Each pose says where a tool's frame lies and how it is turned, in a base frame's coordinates. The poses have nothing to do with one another.
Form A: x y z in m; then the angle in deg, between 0 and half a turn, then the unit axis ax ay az.
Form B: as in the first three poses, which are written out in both.
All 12 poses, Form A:
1: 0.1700 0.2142 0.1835 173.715 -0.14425 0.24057 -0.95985
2: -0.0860 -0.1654 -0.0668 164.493 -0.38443 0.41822 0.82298
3: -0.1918 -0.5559 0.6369 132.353 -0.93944 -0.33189 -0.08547
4: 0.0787 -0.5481 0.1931 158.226 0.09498 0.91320 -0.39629
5: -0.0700 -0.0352 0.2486 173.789 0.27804 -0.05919 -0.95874
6: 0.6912 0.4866 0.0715 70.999 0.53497 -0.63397 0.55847
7: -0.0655 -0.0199 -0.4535 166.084 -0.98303 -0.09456 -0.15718
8: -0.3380 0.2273 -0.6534 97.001 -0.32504 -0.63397 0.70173
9: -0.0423 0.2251 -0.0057 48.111 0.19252 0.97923 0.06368
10: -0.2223 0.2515 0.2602 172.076 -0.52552 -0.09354 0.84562
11: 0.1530 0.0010 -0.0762 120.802 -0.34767 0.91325 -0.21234
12: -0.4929 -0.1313 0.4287 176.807 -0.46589 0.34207 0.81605
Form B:
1: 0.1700 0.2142 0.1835 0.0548 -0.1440 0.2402 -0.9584
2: -0.0860 -0.1654 -0.0668 0.1349 -0.3809 0.4144 0.8155
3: -0.1918 -0.5559 0.6369 0.4039 -0.8594 -0.3036 -0.0782
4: 0.0787 -0.5481 0.1931 0.1889 0.0933 0.8968 -0.3892
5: -0.0700 -0.0352 0.2486 0.0542 0.2776 -0.0591 -0.9573
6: 0.6912 0.4866 0.0715 0.8141 0.3107 -0.3681 0.3243
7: -0.0655 -0.0199 -0.4535 0.1211 -0.9758 -0.0939 -0.1560
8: -0.3380 0.2273 -0.6534 0.6626 -0.2434 -0.4748 0.5256
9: -0.0423 0.2251 -0.0057 0.9132 0.0785 0.3992 0.0260
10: -0.2223 0.2515 0.2602 0.0691 -0.5243 -0.0933 0.8436
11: 0.1530 0.0010 -0.0762 0.4939 -0.3023 0.7941 -0.1846
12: -0.4929 -0.1313 0.4287 0.0279 -0.4657 0.3419 0.8157
